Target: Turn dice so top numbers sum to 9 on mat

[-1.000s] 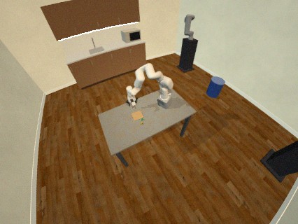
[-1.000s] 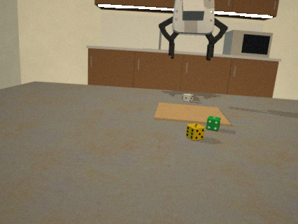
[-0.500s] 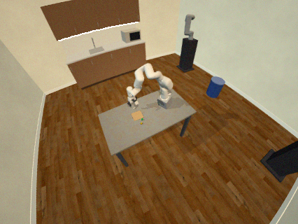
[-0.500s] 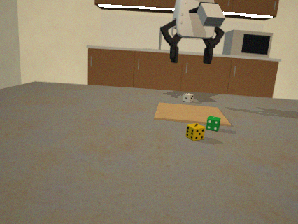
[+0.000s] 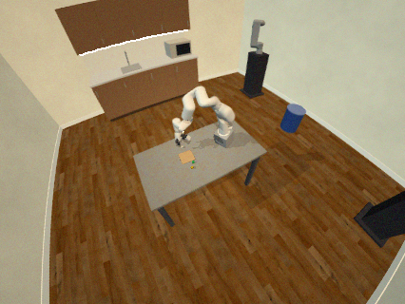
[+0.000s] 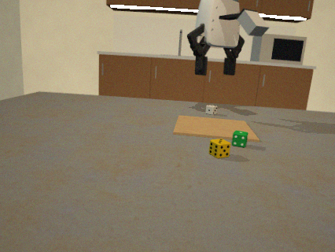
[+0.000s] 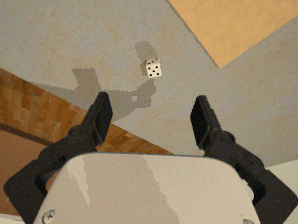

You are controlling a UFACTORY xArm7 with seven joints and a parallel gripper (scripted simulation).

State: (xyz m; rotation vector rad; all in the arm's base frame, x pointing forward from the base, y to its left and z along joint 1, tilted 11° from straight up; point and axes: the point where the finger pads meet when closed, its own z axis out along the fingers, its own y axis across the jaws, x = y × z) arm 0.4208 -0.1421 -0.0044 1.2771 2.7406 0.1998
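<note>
Now: hand 9 cm above the white die. The rest, counted from my hand: tan mat (13 cm to the left, 10 cm below, 1 cm ahead); green die (23 cm to the left, 9 cm below, 3 cm behind); yellow die (29 cm to the left, 9 cm below, 1 cm ahead).
</note>
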